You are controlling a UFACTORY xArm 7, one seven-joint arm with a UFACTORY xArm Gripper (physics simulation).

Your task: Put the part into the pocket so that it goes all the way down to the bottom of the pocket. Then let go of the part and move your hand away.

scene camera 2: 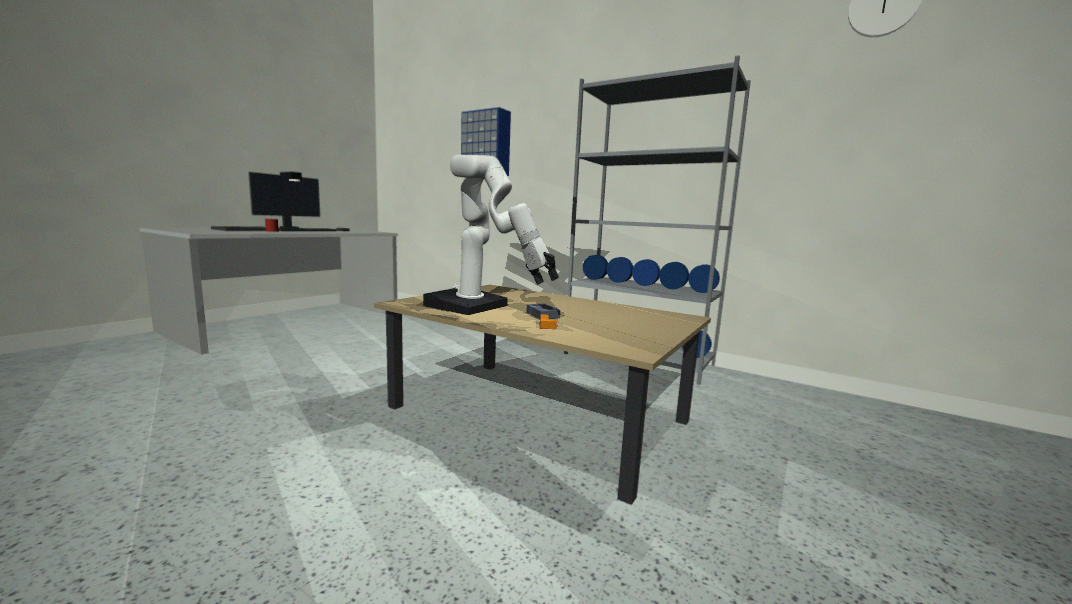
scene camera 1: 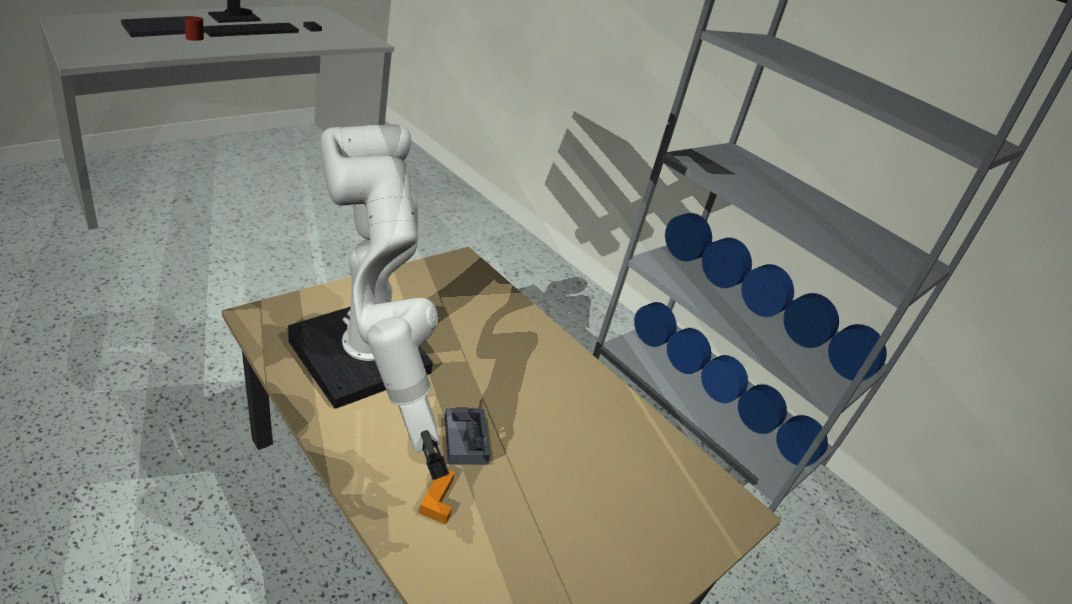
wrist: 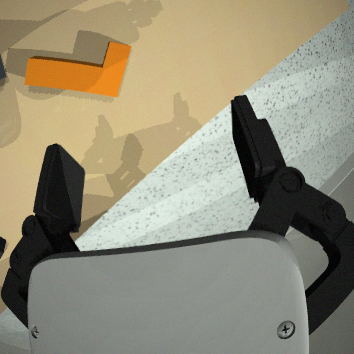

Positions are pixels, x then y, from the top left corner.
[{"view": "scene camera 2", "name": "my gripper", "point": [547,281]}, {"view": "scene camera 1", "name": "my gripper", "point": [436,461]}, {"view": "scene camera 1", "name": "orange L-shaped block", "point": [431,506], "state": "on the table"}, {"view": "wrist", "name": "my gripper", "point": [144,135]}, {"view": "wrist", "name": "orange L-shaped block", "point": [105,78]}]
